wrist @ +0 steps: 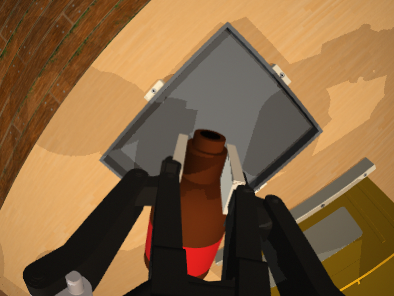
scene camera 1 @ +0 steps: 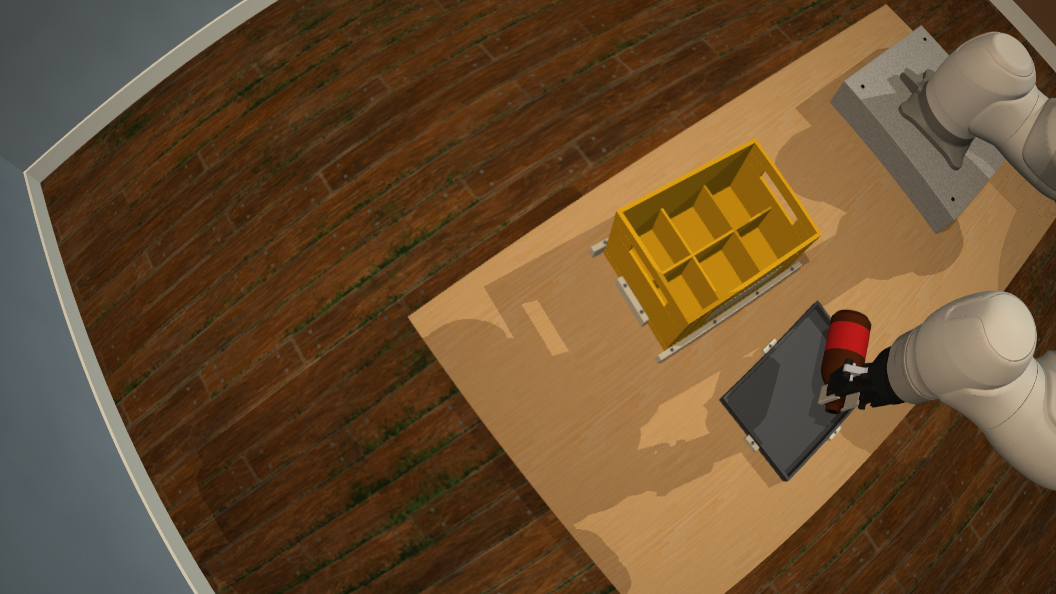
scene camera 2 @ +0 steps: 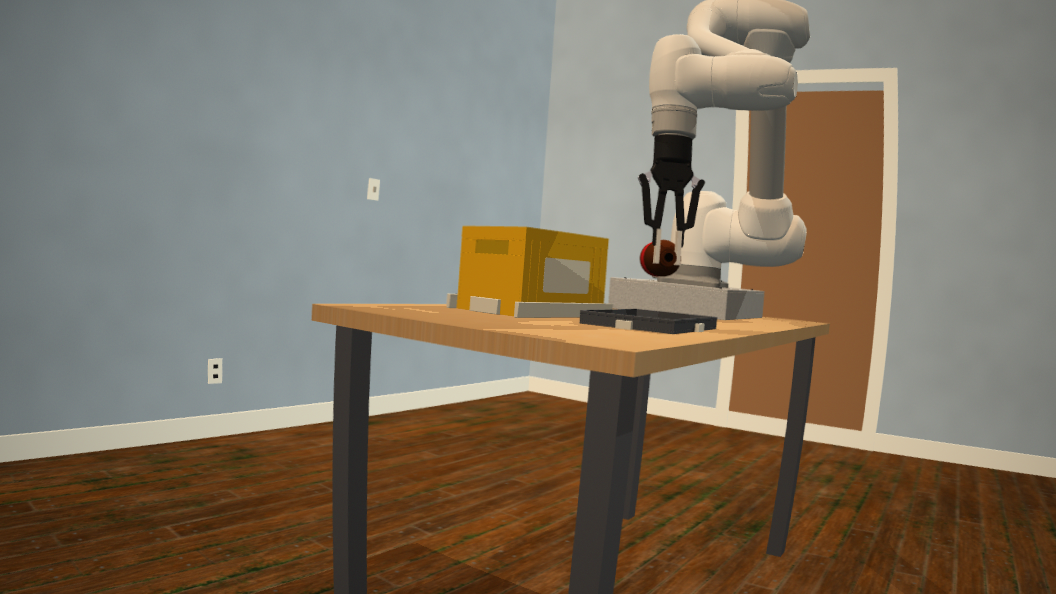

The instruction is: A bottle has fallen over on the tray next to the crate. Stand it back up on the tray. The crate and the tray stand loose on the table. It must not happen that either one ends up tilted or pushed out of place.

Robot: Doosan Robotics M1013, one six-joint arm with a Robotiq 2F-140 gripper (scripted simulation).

Scene:
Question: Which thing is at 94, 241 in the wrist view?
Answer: My gripper.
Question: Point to a brown bottle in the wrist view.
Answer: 201, 204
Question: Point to a yellow crate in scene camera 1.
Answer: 735, 180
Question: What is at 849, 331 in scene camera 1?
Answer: A brown bottle.

